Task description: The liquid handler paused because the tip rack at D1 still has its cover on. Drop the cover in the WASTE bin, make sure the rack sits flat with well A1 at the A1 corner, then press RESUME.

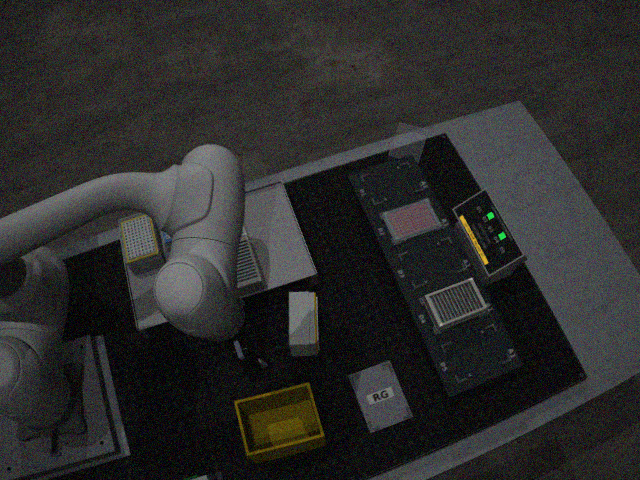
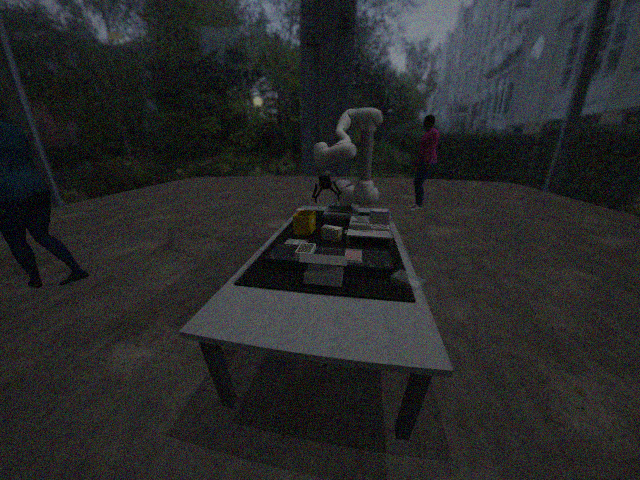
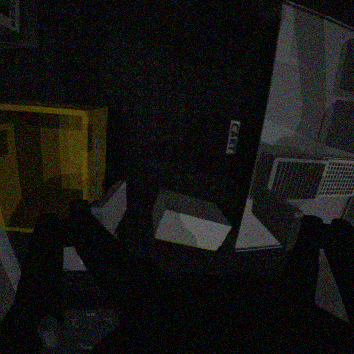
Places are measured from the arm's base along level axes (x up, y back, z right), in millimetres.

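Pixels of known places: gripper, fingertip midpoint: (image 1: 249,336) (image 2: 328,207) (image 3: 190,196); arm's base, origin of the base link: (image 1: 51,401) (image 2: 342,209).
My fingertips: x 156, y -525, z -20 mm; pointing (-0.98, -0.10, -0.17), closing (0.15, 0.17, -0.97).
Observation:
Ahead of a thing's pixels: the offset from my fingertips to its middle. "spot": to the spot under its first point. Level surfaces: height alone.
My gripper (image 1: 250,356) (image 2: 326,198) (image 3: 190,196) is open and empty, high above the table between the WASTE bin and a box. The yellow bin @[dz +169, dx -120, dy -24 mm] (image 1: 286,451) (image 2: 304,223) (image 3: 98,150) stands open; a paler patch inside is unclear as cover or light. The pale box @[dz -58, dx -145, dy -117 mm] (image 1: 302,322) (image 2: 330,233) (image 3: 200,234) has a yellow edge and appears to lie on its side; whether it is the D1 rack is unclear. The deck @[dx -134 mm] (image 1: 429,258) holds a slatted rack @[dz -17, dx -119, dy -464 mm] (image 1: 454,302) (image 2: 305,248). Slot labels and A1 are unreadable. The control panel @[spot: dz -187, dx -72, dy -572 mm] (image 1: 478,223) has two green buttons and an amber strip.
A grey tray (image 1: 289,242) (image 2: 369,234) (image 3: 285,95) bears a yellow-rimmed rack @[dz -329, dx -70, dy +240 mm] (image 1: 139,240) and a slatted rack @[dz -223, dx -112, dy +8 mm] (image 1: 249,263) (image 3: 297,178). A red plate @[dz -263, dx -127, dy -430 mm] (image 1: 412,220) (image 2: 353,254) sits on the deck. An RG plate @[dz +138, dx -181, dy -251 mm] (image 1: 368,413) lies beside the bin. A translucent shape @[dz -533, dx -176, dy -507 mm] (image 1: 408,147) stands near the deck's far end.

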